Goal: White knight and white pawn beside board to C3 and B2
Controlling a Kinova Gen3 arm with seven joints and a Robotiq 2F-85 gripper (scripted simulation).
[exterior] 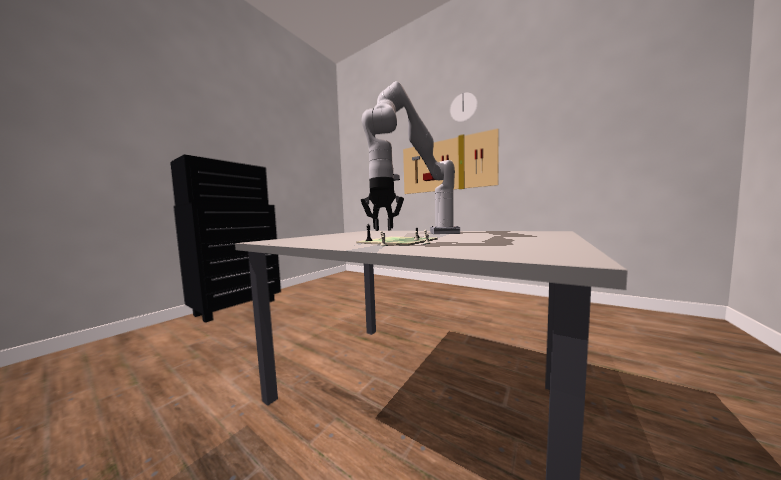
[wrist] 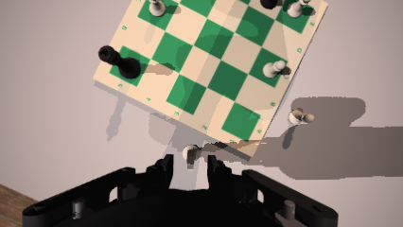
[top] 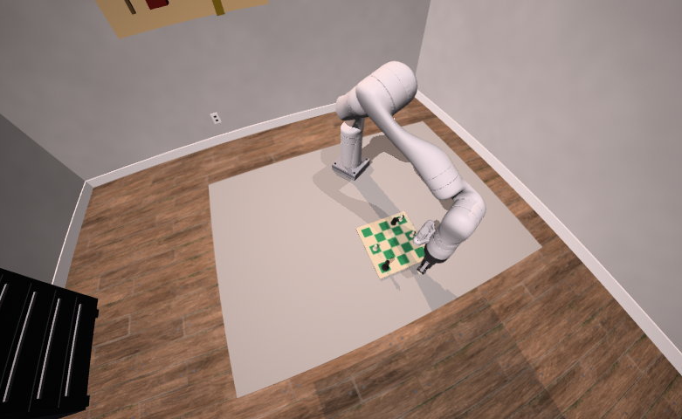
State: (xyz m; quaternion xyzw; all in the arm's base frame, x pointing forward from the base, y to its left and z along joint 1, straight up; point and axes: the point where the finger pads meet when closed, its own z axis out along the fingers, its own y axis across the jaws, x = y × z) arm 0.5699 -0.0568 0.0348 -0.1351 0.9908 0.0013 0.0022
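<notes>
My hand is 5 cm above the tall cream piece. Also, from my hand: cream chessboard (14 cm behind, 6 cm below, 2 cm to the right).
</notes>
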